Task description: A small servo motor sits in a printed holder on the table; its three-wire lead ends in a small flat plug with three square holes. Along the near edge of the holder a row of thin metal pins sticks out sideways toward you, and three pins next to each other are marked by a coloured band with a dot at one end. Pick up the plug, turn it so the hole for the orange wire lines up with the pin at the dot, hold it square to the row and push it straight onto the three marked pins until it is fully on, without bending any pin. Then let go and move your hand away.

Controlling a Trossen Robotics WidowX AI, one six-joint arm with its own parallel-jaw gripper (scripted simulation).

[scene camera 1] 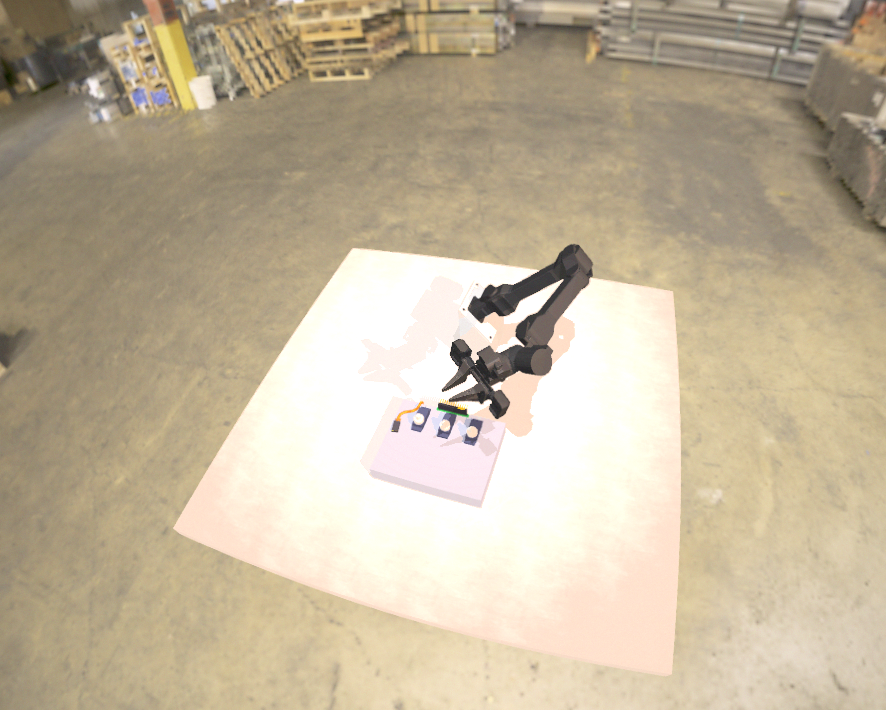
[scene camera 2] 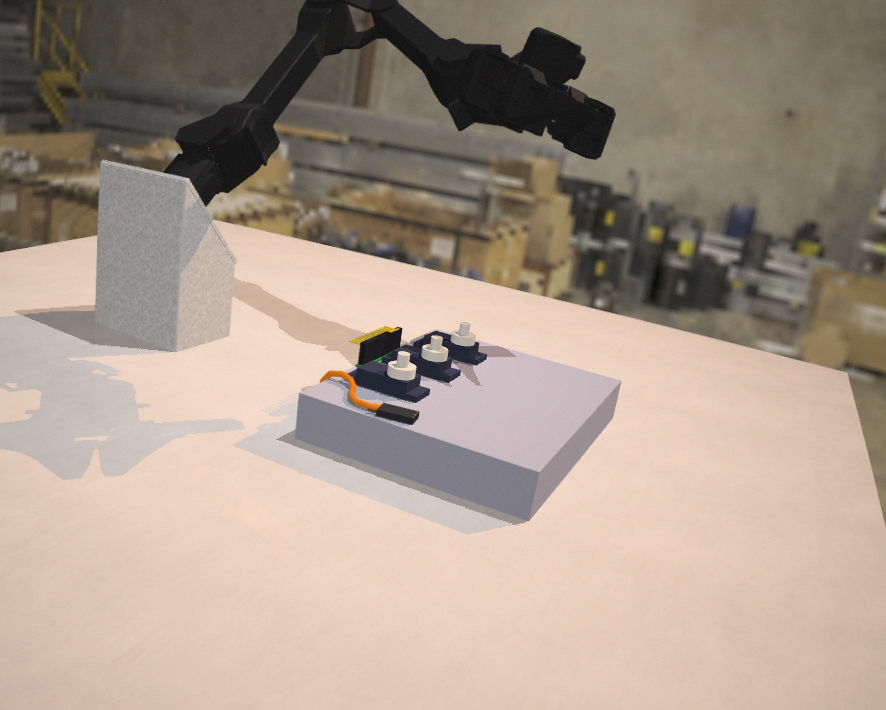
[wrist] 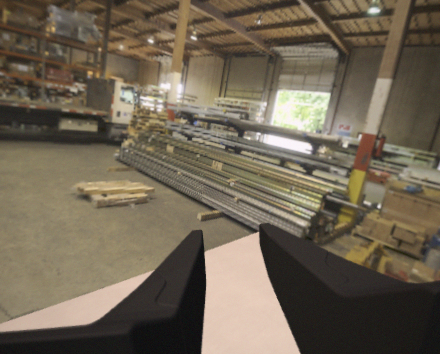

Path:
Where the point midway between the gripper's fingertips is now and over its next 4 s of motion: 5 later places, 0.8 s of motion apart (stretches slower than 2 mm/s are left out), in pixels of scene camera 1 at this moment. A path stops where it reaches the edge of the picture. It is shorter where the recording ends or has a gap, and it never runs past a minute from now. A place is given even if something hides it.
My gripper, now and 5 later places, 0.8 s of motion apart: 445, 395; 512, 374; 485, 401; 415, 422; 394, 416; 396, 424

